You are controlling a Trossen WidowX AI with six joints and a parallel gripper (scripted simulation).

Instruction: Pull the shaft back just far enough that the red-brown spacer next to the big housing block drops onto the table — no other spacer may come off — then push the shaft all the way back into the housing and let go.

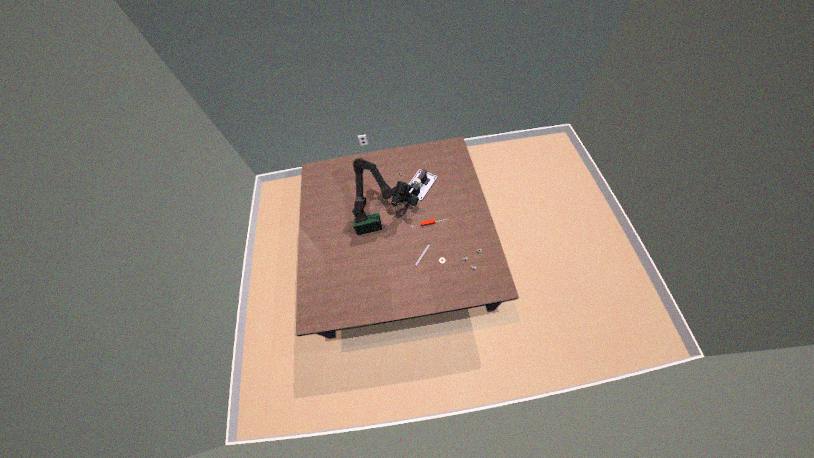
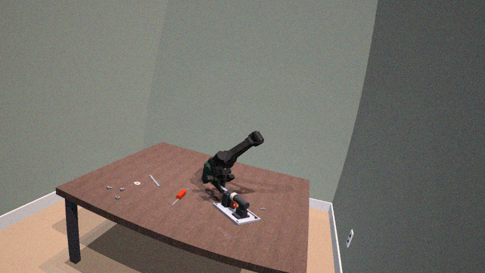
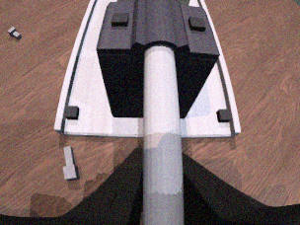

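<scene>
The shaft is 50 mm to the left of my gripper tip, 40 mm ahead of it and 30 mm above it. The rest, counted from my gripper tip: red-brown spacer (80 mm to the left, 50 mm ahead, 30 mm below); then orange-handled screwdriver (220 mm to the right, 120 mm ahead, 50 mm below).
</scene>
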